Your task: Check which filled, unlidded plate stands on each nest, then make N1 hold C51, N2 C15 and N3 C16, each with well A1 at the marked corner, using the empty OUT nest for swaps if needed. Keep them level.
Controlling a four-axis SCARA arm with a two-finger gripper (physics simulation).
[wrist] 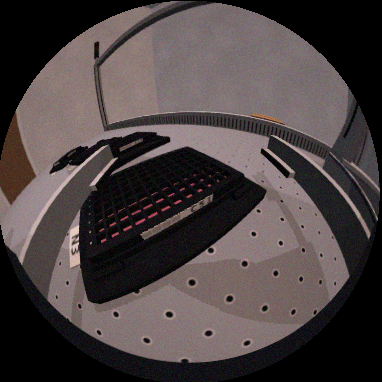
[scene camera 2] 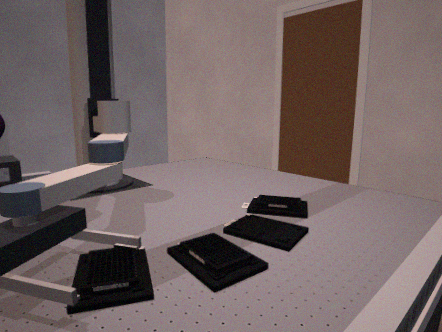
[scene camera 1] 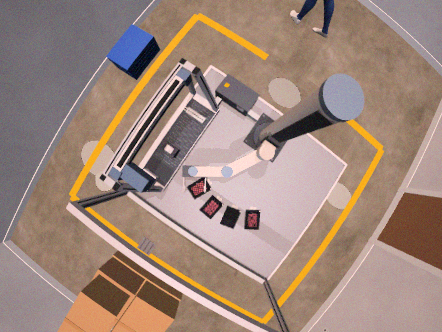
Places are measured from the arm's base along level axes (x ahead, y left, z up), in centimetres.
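Pixels of known places: gripper, fingertip midpoint: (wrist: 190,141) (scene camera 2: 112,265) (scene camera 1: 194,191).
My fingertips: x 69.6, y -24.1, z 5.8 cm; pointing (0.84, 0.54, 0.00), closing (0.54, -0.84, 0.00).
Observation:
Ahead of a thing's pixels: the offset from my fingertips to its middle. "spot": to the spot under its first point.
A black plate with pink-filled wells, C51 @[dz -2.6, dx -3.9, dy +1.4 cm] (scene camera 1: 199,188) (scene camera 2: 106,267) (wrist: 160,192), lies level on nest N3 (scene camera 2: 145,287) (wrist: 175,270); the N3 tag @[spot: dz -4.4, dx -12.8, dy +4.9 cm] (wrist: 75,246) is beside it. My gripper (scene camera 1: 195,188) (scene camera 2: 107,268) (wrist: 190,141) is open, its fingers spread on opposite sides of this plate with nothing held. A second filled plate @[dz -2.6, dx +3.4, dy +18.3 cm] (scene camera 1: 211,206) (scene camera 2: 212,250) sits on the neighbouring nest. Then comes a bare black nest @[dz -3.7, dx +1.7, dy +35.9 cm] (scene camera 1: 230,217) (scene camera 2: 265,232), and a third filled plate @[dz -2.6, dx -6.6, dy +52.0 cm] (scene camera 1: 252,219) (scene camera 2: 277,201) on the farthest nest. The codes of those two plates, their nest names and the A1 corners are not readable.
A gantry machine with a dark deck (scene camera 1: 175,142) stands beside the gripper in scene camera 1. A dark grey box @[spot: dz +6.9, dx -80.7, dy -15.7 cm] (scene camera 1: 237,93) is near the arm's base. The arm's column (scene camera 1: 305,115) rises at the table's back edge. A raised rail (scene camera 1: 200,240) (wrist: 200,119) runs along the table's front.

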